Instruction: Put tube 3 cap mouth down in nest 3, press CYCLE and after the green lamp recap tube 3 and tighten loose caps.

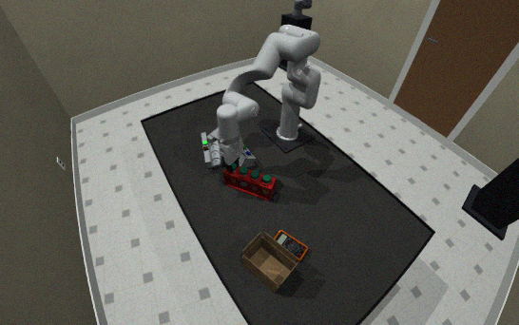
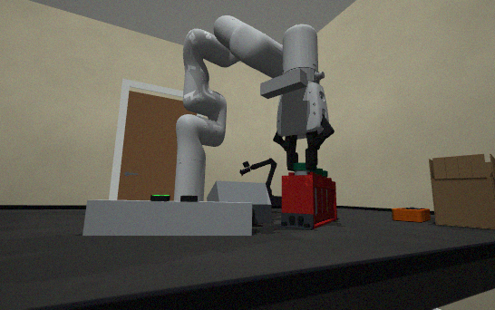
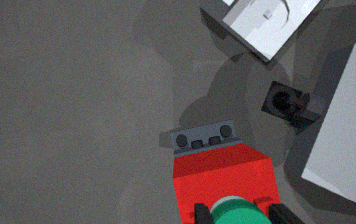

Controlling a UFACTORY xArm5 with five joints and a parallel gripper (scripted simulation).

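Right now the green READY key is 130 mm behind my hand, 110 mm to the right of it and 60 mm below it. From my hand the other things lie so: grey key housing 110 mm behind, 90 mm to the right, 70 mm below; then blue CYCLE key 130 mm behind, 60 mm to the right, 60 mm below; then orange meter 390 mm to the left, 110 mm below.
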